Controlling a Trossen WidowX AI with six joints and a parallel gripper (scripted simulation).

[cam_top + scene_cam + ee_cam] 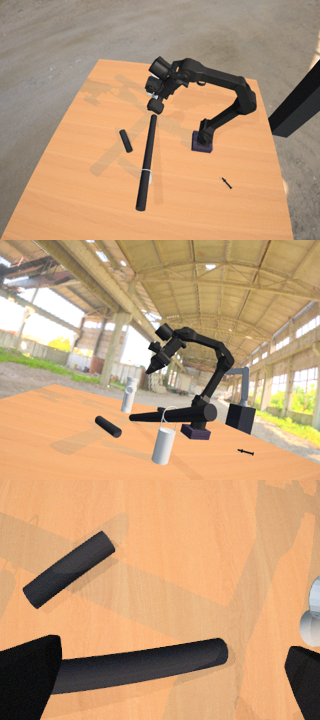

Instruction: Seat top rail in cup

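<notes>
Now: gripper tip 40 mm short of the pale grey rail-end cup, 180 mm to the left of it and 100 mm above it. The rest, counted from my gripper tip: short black cylinder: 120 mm ahead, 110 mm to the left, 220 mm below; small black bolt: 440 mm behind, 220 mm to the left, 230 mm below; short white line post: 50 mm behind, 280 mm to the left, 140 mm below.
</notes>
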